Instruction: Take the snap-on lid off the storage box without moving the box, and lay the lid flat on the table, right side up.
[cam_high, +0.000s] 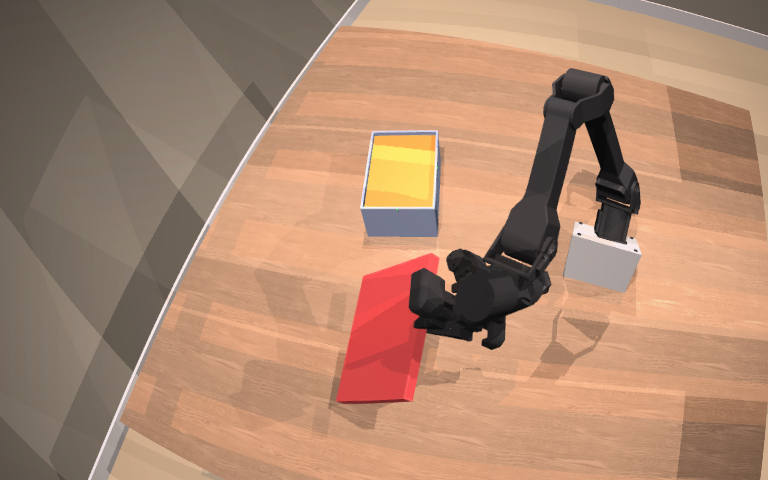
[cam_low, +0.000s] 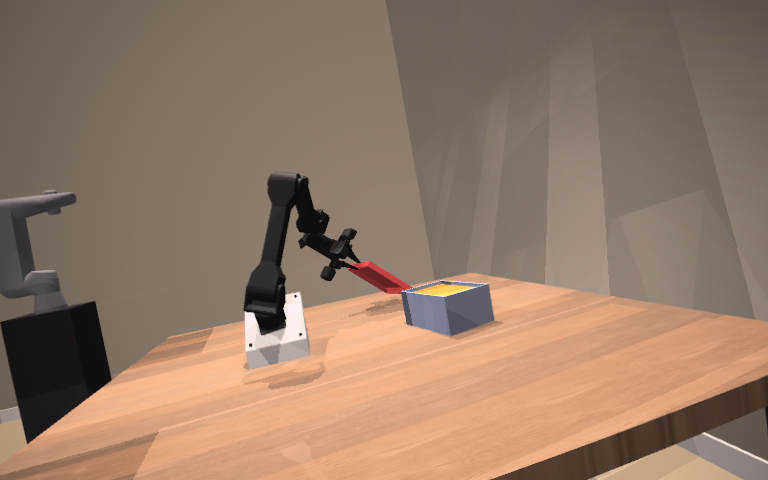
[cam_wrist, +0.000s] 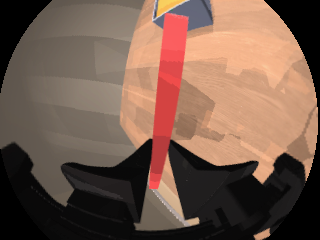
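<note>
My gripper tip is now 60 mm short of the red lid and 50 mm above it. Round my gripper tip: blue-grey storage box: 130 mm ahead, 350 mm to the right, 110 mm below.
</note>
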